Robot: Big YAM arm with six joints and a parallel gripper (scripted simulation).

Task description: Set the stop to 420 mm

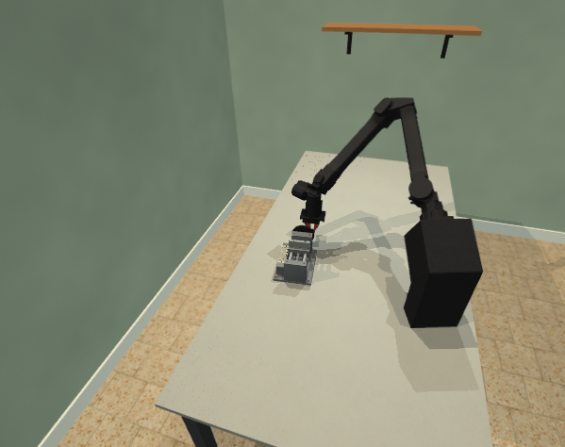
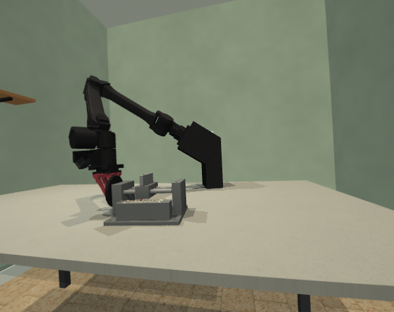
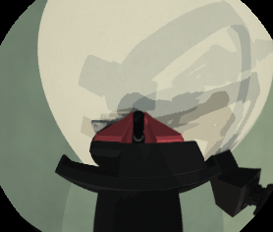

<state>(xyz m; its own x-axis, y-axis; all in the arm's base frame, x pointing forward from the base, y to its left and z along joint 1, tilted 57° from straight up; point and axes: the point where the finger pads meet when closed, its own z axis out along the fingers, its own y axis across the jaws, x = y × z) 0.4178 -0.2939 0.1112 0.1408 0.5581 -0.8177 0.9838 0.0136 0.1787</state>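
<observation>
Right now the sliding stop block is 6 cm ahead of my hand, 14 cm to the left of it and 3 cm above it.
</observation>
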